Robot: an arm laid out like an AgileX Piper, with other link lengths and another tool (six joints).
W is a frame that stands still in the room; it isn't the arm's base.
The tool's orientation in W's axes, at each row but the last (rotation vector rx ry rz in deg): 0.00, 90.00, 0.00; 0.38, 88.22, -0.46; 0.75, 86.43, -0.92; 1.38, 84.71, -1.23; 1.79, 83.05, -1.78; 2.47, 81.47, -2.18; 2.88, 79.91, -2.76; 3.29, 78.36, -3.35; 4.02, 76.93, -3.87
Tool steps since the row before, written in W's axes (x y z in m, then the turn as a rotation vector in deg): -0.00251, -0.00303, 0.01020, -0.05, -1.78, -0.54; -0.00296, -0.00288, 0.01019, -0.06, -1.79, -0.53; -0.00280, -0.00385, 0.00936, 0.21, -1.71, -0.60; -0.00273, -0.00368, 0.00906, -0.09, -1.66, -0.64; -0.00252, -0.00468, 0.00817, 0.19, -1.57, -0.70; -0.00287, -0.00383, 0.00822, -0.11, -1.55, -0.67; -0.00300, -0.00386, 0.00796, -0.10, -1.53, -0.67; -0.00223, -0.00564, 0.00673, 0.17, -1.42, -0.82; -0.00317, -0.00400, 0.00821, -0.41, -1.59, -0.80
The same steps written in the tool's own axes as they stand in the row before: -0.01020, -0.00303, -0.00251, 0.54, -1.78, -0.05; -0.01027, -0.00292, -0.00262, 0.53, -1.79, -0.06; -0.00951, -0.00391, -0.00214, 0.62, -1.70, 0.20; -0.00927, -0.00373, -0.00178, 0.63, -1.66, -0.10; -0.00840, -0.00476, -0.00132, 0.72, -1.56, 0.17; -0.00855, -0.00392, -0.00142, 0.65, -1.56, -0.13; -0.00834, -0.00399, -0.00131, 0.65, -1.54, -0.12; -0.00699, -0.00574, -0.00040, 0.85, -1.41, 0.11; -0.00868, -0.00417, -0.00087, 0.70, -1.63, -0.43
